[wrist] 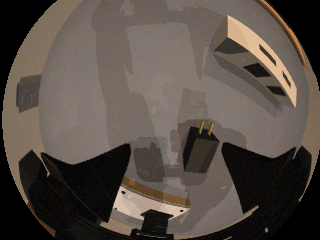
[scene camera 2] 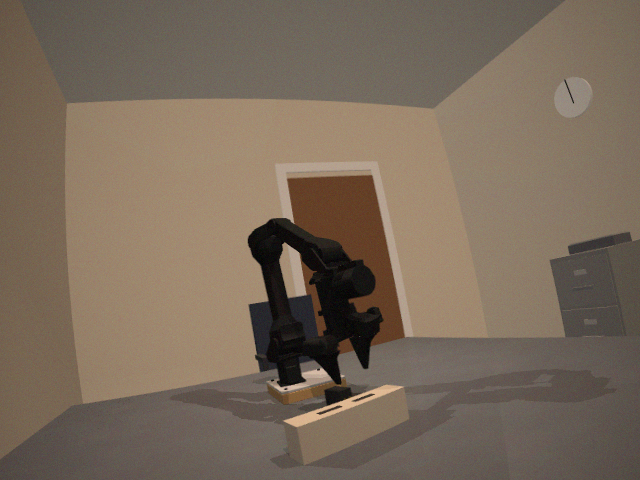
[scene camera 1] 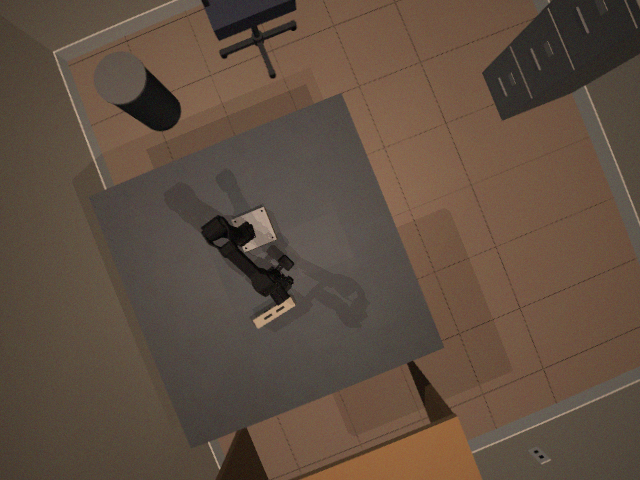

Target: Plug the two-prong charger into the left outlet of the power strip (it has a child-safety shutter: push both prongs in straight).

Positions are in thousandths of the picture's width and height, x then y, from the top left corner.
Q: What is my gripper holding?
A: Nothing.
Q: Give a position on a two-prong charger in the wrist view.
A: At 630,610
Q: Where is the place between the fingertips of my gripper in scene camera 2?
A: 552,784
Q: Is my gripper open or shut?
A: Open.
